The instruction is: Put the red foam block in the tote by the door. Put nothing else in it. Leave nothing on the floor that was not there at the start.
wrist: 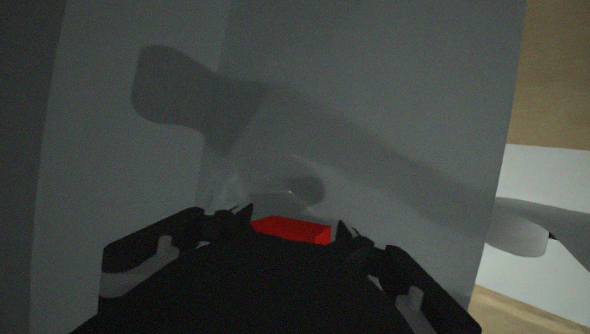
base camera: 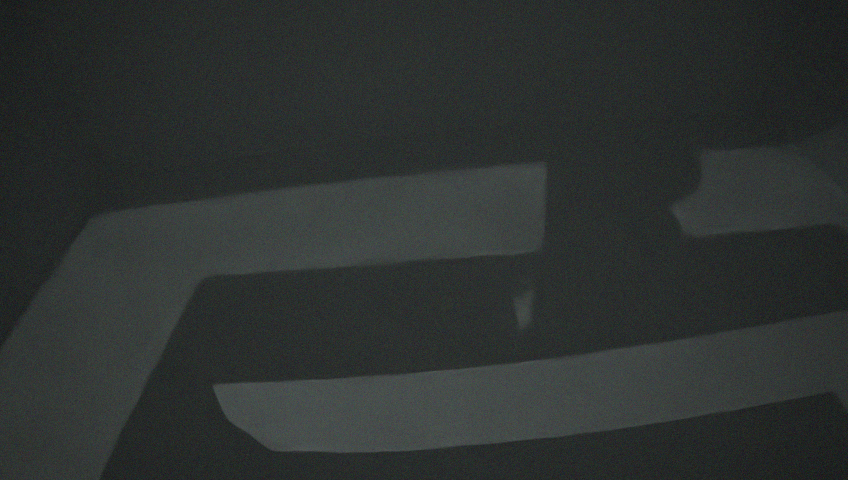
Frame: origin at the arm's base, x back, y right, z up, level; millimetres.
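Seen in the pictures: gripper, fingertip midpoint: (wrist: 293,221).
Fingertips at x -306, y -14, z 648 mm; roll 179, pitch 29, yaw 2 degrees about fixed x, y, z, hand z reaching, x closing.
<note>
A point is followed by its place in that frame.
The red foam block (wrist: 292,229) @(x -314, y -31, z 632 mm) shows in the wrist view at the lower middle, between and just beyond the fingertips. Its near part is hidden behind the dark gripper body. My gripper (wrist: 293,221) @(x -306, y -14, z 648 mm) is open, with one finger on each side of the block and nothing gripped. Whether either fingertip touches the block I cannot tell. The block lies close to large grey surfaces. The block and the gripper do not show in the base camera view. I cannot make out the tote in either view.
A large grey panel (wrist: 380,85) @(x -263, y 146, z 594 mm) rises beyond the gripper and carries the arm's shadow. A rounded grey-white part (wrist: 517,232) shows at the right, with wood-coloured surface (wrist: 555,75) @(x 360, y 697, z -396 mm) above it. The base camera view is very dark, with lighter bands across grey surfaces.
</note>
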